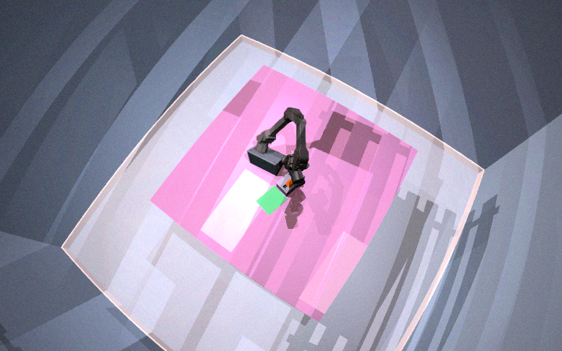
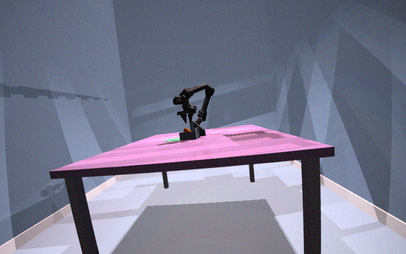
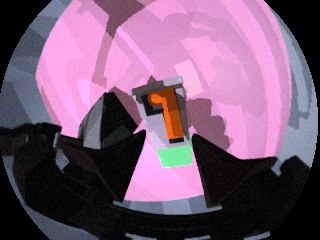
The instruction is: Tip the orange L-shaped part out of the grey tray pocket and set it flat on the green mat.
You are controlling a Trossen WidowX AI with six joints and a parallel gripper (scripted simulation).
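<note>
My gripper tip is 100 mm above the orange L-shaped part and 20 mm to the right of it. Also, from my gripper tip: green mat 160 mm to the right, 150 mm below, 50 mm behind.
</note>
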